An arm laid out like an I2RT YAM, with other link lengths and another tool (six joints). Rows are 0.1 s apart.
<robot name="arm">
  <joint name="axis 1" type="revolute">
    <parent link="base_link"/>
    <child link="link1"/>
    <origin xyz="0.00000 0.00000 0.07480" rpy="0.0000 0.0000 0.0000"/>
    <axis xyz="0 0 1"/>
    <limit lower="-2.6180" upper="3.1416"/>
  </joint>
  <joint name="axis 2" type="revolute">
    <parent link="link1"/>
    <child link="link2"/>
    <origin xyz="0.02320 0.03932 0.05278" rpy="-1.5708 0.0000 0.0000"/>
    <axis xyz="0 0 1"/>
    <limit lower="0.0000" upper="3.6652"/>
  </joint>
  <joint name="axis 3" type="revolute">
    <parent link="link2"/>
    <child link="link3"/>
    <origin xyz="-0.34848 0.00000 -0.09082" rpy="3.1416 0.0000 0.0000"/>
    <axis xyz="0 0 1"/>
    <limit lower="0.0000" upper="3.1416"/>
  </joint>
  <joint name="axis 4" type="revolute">
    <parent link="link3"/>
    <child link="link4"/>
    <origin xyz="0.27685 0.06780 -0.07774" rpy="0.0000 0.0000 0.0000"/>
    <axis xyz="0 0 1"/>
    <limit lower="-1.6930" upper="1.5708"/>
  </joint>
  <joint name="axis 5" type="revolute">
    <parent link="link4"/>
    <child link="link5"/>
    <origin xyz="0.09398 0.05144 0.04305" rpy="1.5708 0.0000 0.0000"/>
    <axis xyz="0 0 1"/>
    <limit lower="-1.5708" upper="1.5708"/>
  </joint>
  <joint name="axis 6" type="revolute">
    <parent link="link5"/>
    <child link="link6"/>
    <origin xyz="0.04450 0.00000 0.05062" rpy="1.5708 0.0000 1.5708"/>
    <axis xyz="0 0 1"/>
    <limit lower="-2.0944" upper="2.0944"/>
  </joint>
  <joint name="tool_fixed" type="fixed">
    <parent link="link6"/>
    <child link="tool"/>
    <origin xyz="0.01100 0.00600 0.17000" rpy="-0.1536 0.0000 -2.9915"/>
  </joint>
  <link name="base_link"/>
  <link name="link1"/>
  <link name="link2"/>
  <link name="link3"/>
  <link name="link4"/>
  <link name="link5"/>
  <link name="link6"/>
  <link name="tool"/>
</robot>
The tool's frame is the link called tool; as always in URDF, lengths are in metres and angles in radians.
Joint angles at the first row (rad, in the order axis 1, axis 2, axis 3, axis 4, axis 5, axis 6):
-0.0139, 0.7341, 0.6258, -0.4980, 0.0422, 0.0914
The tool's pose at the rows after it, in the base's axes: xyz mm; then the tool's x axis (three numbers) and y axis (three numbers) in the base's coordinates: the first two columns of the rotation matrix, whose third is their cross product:
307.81, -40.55, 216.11, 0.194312, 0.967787, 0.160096, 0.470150, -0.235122, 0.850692
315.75, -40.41, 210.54, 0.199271, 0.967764, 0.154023, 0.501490, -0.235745, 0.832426
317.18, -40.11, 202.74, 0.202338, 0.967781, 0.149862, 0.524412, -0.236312, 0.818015
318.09, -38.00, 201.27, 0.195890, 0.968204, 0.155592, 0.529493, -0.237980, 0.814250
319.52, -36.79, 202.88, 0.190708, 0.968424, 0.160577, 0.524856, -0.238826, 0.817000
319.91, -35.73, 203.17, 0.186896, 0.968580, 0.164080, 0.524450, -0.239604, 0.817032
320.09, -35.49, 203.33, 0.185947, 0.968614, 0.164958, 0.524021, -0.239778, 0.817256
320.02, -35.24, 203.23, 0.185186, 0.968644, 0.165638, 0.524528, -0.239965, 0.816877
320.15, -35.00, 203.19, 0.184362, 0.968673, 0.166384, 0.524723, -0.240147, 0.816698
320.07, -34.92, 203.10, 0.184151, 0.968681, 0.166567, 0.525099, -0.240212, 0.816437
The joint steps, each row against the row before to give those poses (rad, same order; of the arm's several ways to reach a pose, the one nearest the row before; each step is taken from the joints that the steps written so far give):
0.0000, 0.0973, 0.0653, -0.0374, -0.0001, -0.0012
0.0000, 0.0553, 0.0217, -0.0035, -0.0011, 0.0000
0.0000, 0.0248, 0.0004, -0.0030, -0.0015, 0.0000
-0.0001, 0.0058, 0.0000, 0.0015, -0.0100, 0.0000
0.0001, -0.0004, 0.0004, 0.0061, -0.0057, 0.0000
0.0000, 0.0000, 0.0000, 0.0016, -0.0049, 0.0000
0.0000, 0.0000, 0.0000, 0.0007, -0.0012, 0.0000
0.0000, 0.0000, -0.0001, -0.0003, -0.0011, 0.0000
0.0000, 0.0004, 0.0000, 0.0004, -0.0011, 0.0000
0.0000, 0.0000, 0.0000, -0.0004, -0.0004, 0.0000

